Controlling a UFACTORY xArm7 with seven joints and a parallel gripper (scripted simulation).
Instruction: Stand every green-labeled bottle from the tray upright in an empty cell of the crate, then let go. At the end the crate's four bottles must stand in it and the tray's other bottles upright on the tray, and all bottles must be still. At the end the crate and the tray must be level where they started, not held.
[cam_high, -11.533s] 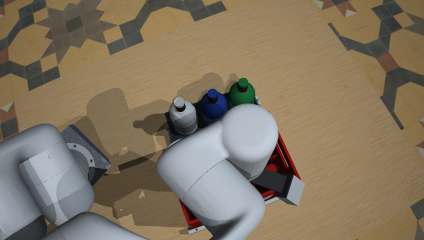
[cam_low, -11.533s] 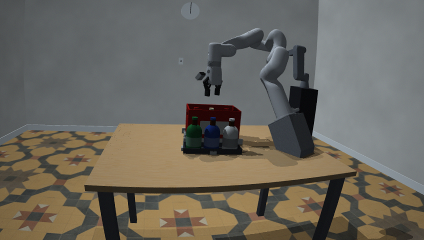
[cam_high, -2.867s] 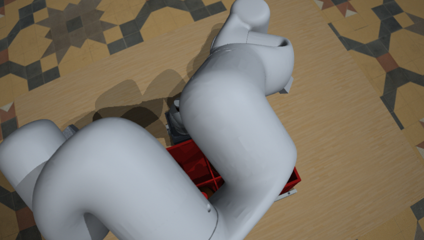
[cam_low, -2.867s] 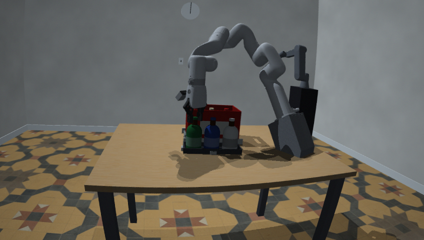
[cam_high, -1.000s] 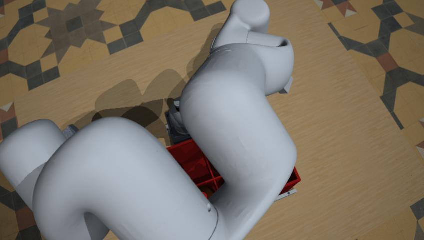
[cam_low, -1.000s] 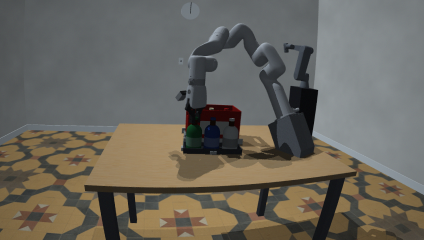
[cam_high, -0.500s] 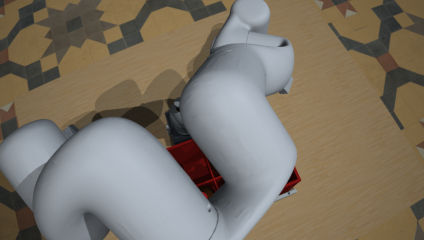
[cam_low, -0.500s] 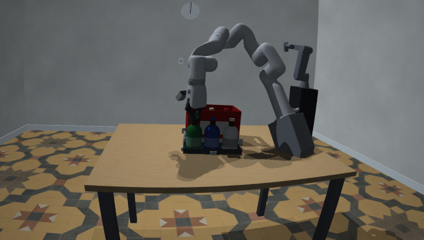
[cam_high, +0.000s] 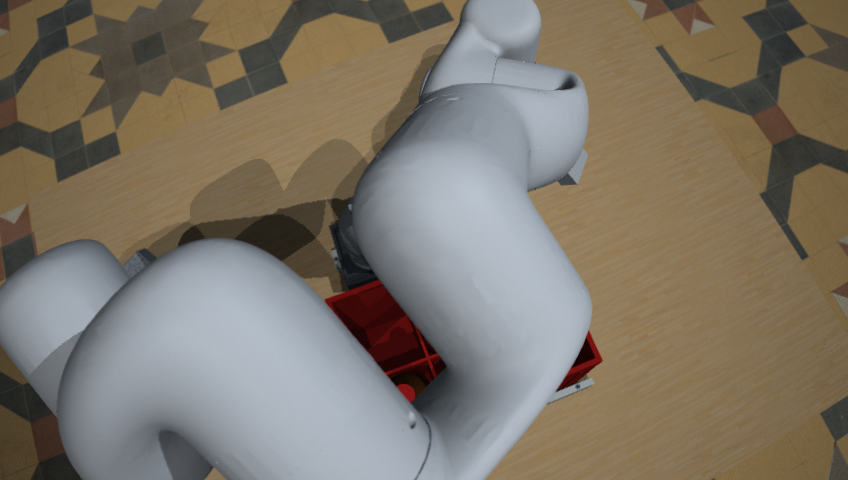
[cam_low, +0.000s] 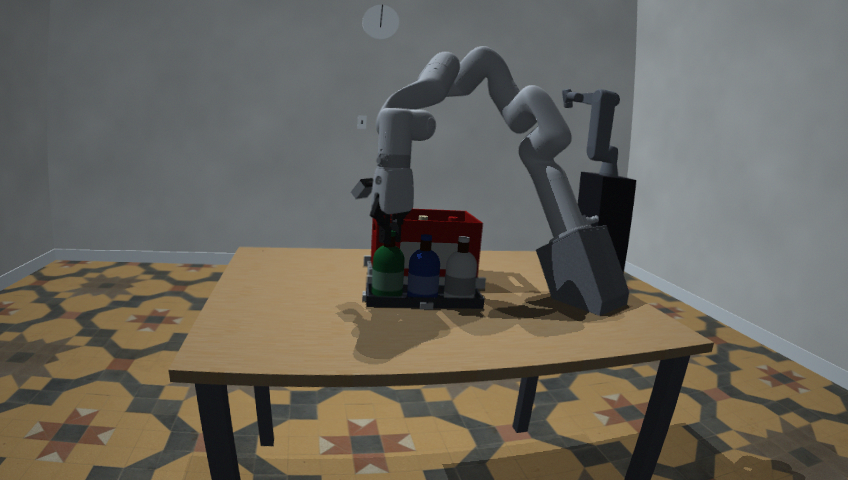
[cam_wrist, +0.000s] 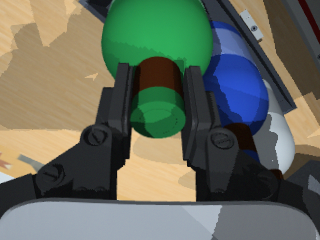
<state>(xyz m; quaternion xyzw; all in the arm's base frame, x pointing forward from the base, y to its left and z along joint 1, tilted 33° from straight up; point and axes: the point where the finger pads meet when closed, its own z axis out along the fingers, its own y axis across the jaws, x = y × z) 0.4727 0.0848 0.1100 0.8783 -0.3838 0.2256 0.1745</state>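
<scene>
Now: hand 70 mm above the green bottle. From my hand the other things lie so: dark tray: 90 mm behind, 10 mm to the left, 150 mm below; white bottle: 170 mm behind, 20 mm to the left, 80 mm below; blue bottle: 80 mm behind, 10 mm to the left, 80 mm below.
</scene>
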